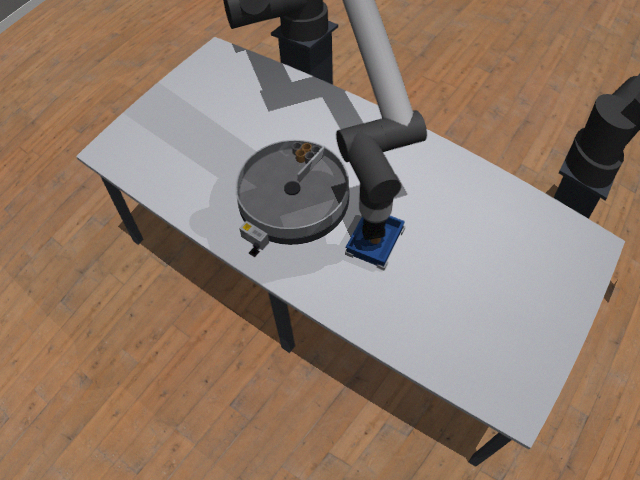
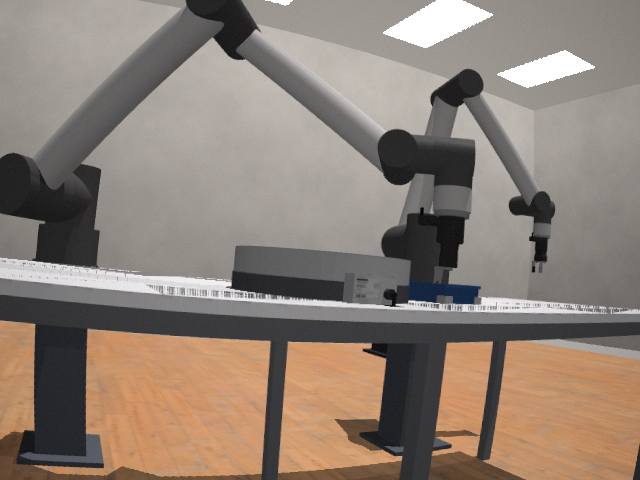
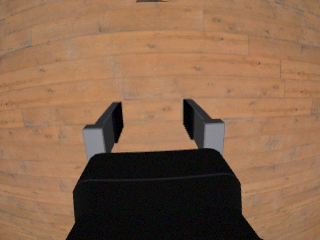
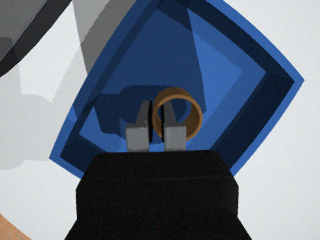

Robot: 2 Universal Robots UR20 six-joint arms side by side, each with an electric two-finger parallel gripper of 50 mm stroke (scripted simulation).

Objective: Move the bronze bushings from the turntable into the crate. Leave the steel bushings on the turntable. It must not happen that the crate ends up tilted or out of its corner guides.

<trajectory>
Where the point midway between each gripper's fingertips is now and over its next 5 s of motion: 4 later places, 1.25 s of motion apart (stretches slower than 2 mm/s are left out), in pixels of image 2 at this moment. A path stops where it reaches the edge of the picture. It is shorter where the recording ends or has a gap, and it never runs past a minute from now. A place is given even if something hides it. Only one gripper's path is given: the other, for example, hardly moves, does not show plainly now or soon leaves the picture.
The right gripper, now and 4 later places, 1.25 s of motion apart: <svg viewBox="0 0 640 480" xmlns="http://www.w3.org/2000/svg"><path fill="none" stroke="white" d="M437 290L437 289L435 254L293 241L276 247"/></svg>
</trajectory>
